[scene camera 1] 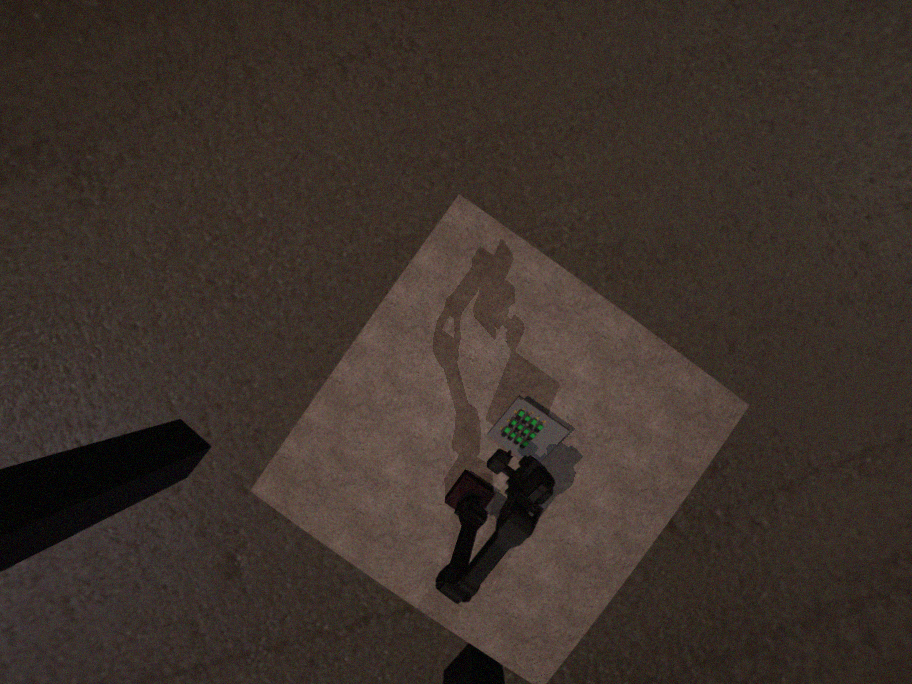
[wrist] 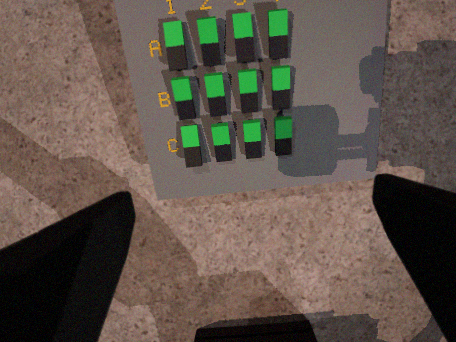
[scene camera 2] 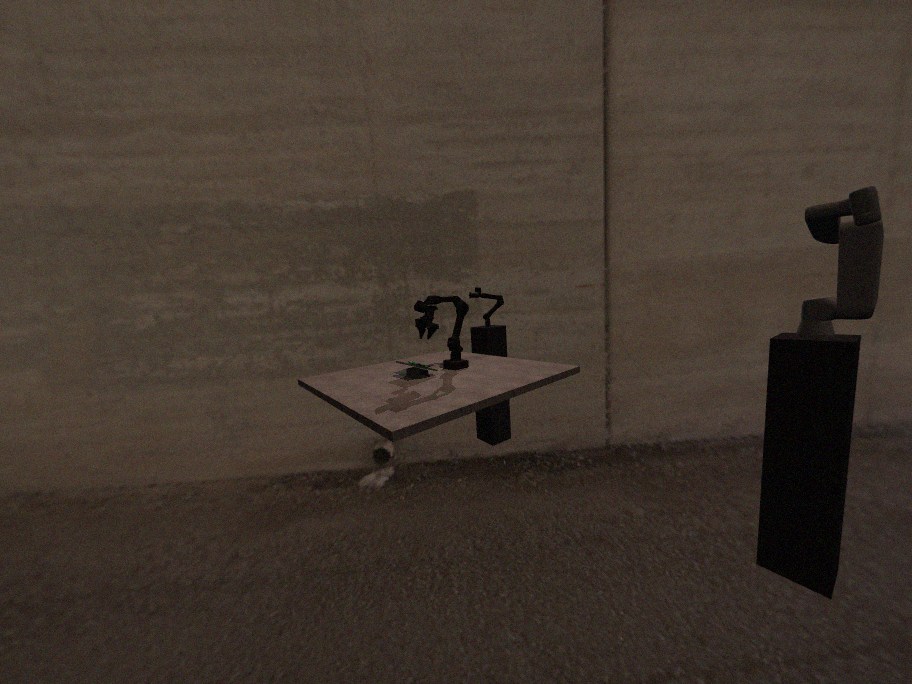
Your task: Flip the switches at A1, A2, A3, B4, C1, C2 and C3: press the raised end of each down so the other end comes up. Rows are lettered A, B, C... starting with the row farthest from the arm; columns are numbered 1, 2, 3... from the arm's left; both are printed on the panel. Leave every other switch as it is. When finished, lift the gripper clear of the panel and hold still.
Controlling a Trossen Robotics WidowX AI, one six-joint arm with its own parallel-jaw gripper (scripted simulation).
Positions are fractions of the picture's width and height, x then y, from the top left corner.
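My gripper (scene camera 1: 0.57,0.67) open, holding nothing. Same gripper (wrist: 0.56,0.57). Rocker switch B4 (wrist: 0.62,0.22). Rocker switch A1 (wrist: 0.38,0.11).
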